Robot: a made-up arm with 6 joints.
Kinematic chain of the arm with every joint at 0, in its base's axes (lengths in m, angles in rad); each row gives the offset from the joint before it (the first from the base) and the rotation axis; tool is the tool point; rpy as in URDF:
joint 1: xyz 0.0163 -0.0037 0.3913 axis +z
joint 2: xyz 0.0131 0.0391 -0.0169 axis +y
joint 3: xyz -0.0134 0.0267 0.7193 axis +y
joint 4: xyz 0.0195 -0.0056 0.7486 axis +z
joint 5: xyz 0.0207 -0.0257 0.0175 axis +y
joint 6: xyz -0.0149 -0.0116 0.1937 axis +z
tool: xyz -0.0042 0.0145 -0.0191 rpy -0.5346 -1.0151 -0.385
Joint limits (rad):
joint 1: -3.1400..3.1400
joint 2: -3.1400..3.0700
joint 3: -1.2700..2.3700
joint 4: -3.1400..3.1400
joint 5: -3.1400..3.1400
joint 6: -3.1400..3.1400
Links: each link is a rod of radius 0.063 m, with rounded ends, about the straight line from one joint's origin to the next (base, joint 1, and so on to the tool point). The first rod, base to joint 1, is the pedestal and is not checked.
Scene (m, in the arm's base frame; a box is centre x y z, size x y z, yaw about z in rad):
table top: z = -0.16
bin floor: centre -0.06 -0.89 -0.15 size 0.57 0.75 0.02 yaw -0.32
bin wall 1: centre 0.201 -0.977 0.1 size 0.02 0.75 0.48 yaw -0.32
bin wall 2: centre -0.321 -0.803 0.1 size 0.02 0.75 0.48 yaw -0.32
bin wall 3: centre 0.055 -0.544 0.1 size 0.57 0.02 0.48 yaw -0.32
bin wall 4: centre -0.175 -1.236 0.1 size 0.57 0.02 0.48 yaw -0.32
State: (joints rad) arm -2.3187 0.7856 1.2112 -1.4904 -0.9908 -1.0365
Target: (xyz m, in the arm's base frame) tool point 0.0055 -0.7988 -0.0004
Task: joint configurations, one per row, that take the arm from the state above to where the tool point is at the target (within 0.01 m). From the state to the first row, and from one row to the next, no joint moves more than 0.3 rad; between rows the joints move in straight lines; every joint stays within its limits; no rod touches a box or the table.
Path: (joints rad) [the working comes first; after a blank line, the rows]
Joints at the target: -1.8374 0.9256 1.9866 -1.6252 -1.1075 -1.0198
Straight joint move there: touches bin wall 2, bin wall 4.

1: -2.1632 0.5899 1.4924 -1.5377 -1.0945 -1.0265
2: -2.0077 0.3942 1.7737 -1.5851 -1.1983 -1.0165
3: -1.8522 0.1985 2.0549 -1.6324 -1.3020 -1.0065
4: -1.8473 0.4408 2.0322 -1.6300 -1.2372 -1.0109
5: -1.8423 0.6832 2.0094 -1.6276 -1.1723 -1.0154
6: -1.8374 0.9256 1.9866 -1.6252 -1.1075 -1.0198

